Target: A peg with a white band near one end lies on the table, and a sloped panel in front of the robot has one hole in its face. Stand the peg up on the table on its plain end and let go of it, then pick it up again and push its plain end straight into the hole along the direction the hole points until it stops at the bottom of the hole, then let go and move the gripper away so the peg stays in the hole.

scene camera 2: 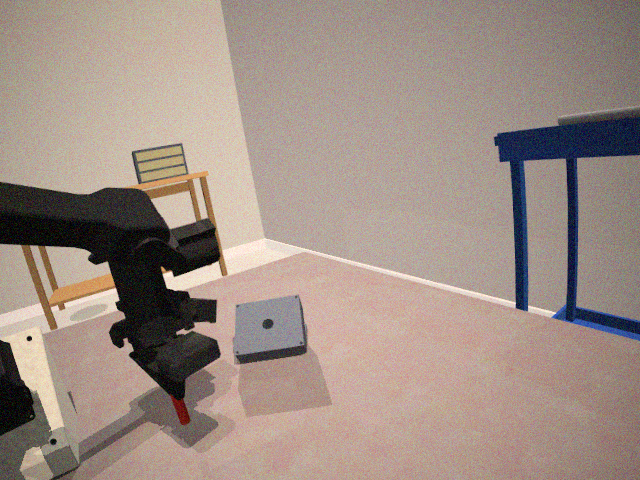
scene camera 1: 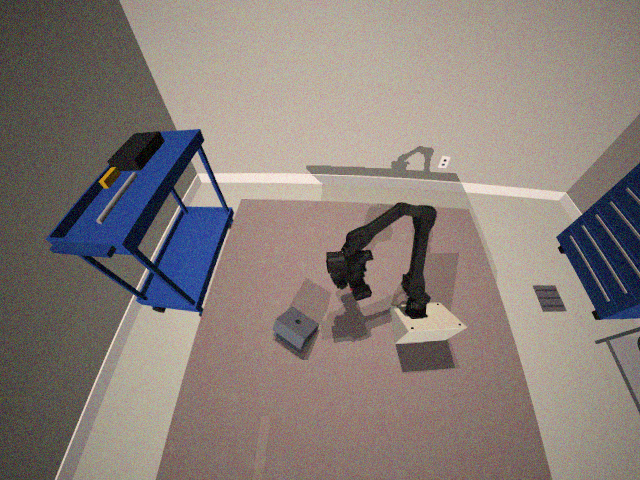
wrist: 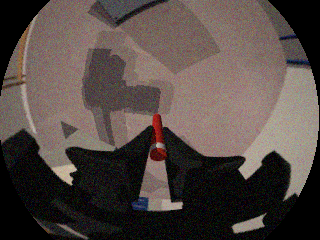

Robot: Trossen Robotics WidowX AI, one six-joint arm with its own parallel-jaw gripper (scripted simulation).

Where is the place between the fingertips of the gripper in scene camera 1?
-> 352,285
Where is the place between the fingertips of the gripper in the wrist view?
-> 157,129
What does the gripper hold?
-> A red peg.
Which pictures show the gripper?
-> Scene camera 2, scene camera 1 and the wrist view: all of them.
